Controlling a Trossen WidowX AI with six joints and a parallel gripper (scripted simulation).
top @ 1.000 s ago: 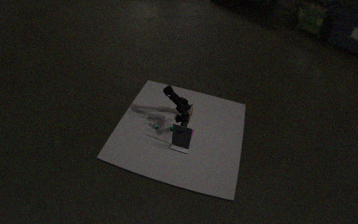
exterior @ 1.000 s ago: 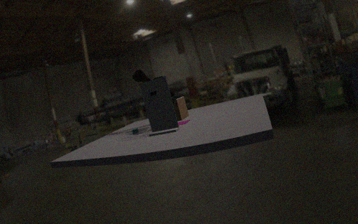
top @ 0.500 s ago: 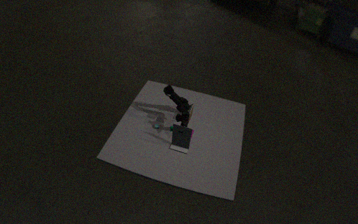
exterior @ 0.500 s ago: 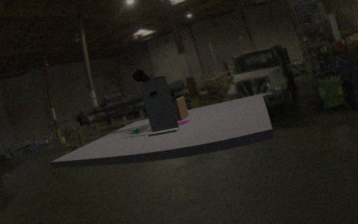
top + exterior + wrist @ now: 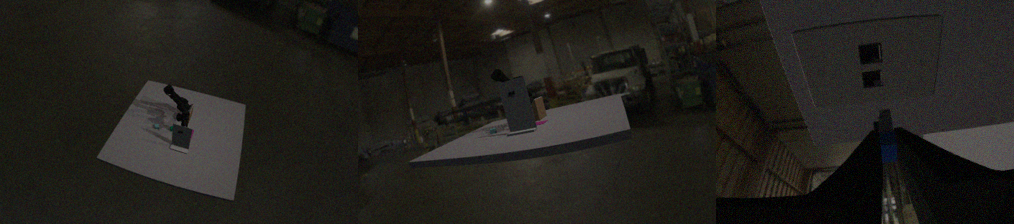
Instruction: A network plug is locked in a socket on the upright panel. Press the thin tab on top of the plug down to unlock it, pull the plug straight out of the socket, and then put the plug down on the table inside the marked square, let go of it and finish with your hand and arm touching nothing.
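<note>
Now: gripper tip 230 mm above the marked square and 130 mm past it. Round my gripper tip: upright panel (90 mm below, 80 mm ahead); then plug (right at my gripper tip); then teal object (310 mm to the right, 210 mm below, 60 mm behind).
</note>
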